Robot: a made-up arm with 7 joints. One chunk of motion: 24 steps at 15 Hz.
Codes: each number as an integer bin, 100 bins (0 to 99) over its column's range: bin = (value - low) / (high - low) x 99, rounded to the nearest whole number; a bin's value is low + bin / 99 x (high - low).
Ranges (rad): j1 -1.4..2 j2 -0.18..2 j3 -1.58..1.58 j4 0..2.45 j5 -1.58..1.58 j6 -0.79..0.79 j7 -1.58..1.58
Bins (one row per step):
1: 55 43 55 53 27 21 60
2: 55 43 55 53 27 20 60
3: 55 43 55 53 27 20 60
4: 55 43 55 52 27 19 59
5: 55 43 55 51 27 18 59
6: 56 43 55 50 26 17 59
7: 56 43 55 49 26 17 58
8: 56 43 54 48 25 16 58
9: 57 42 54 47 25 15 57
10: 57 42 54 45 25 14 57
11: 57 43 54 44 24 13 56
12: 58 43 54 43 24 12 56
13: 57 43 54 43 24 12 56
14: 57 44 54 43 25 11 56
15: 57 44 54 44 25 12 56
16: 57 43 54 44 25 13 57
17: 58 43 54 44 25 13 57
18: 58 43 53 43 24 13 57
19: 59 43 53 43 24 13 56
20: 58 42 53 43 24 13 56
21: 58 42 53 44 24 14 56
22: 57 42 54 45 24 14 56
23: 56 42 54 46 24 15 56
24: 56 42 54 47 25 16 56
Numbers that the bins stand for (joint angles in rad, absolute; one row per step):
1: 0.4889 0.7669 0.1756 1.3116 -0.7182 -0.4548 0.3352
2: 0.4889 0.7669 0.1756 1.3116 -0.7182 -0.4708 0.3352
3: 0.4889 0.7669 0.1756 1.3116 -0.7182 -0.4708 0.3352
4: 0.4889 0.7669 0.1756 1.2869 -0.7182 -0.4868 0.3032
5: 0.4889 0.7669 0.1756 1.2621 -0.7182 -0.5027 0.3032
6: 0.5232 0.7669 0.1756 1.2374 -0.7501 -0.5187 0.3032
7: 0.5232 0.7669 0.1756 1.2126 -0.7501 -0.5187 0.2713
8: 0.5232 0.7669 0.1436 1.1879 -0.7820 -0.5346 0.2713
9: 0.5576 0.7448 0.1436 1.1631 -0.7820 -0.5506 0.2394
10: 0.5576 0.7448 0.1436 1.1136 -0.7820 -0.5666 0.2394
11: 0.5576 0.7669 0.1436 1.0889 -0.8139 -0.5825 0.2075
12: 0.5919 0.7669 0.1436 1.0641 -0.8139 -0.5985 0.2075
13: 0.5576 0.7669 0.1436 1.0641 -0.8139 -0.5985 0.2075
14: 0.5576 0.7889 0.1436 1.0641 -0.7820 -0.6144 0.2075
15: 0.5576 0.7889 0.1436 1.0889 -0.7820 -0.5985 0.2075
16: 0.5576 0.7669 0.1436 1.0889 -0.7820 -0.5825 0.2394
17: 0.5919 0.7669 0.1436 1.0889 -0.7820 -0.5825 0.2394
18: 0.5919 0.7669 0.1117 1.0641 -0.8139 -0.5825 0.2394
19: 0.6263 0.7669 0.1117 1.0641 -0.8139 -0.5825 0.2075
20: 0.5919 0.7448 0.1117 1.0641 -0.8139 -0.5825 0.2075
21: 0.5919 0.7448 0.1117 1.0889 -0.8139 -0.5666 0.2075
22: 0.5576 0.7448 0.1436 1.1136 -0.8139 -0.5666 0.2075
23: 0.5232 0.7448 0.1436 1.1384 -0.8139 -0.5506 0.2075
24: 0.5232 0.7448 0.1436 1.1631 -0.7820 -0.5346 0.2075

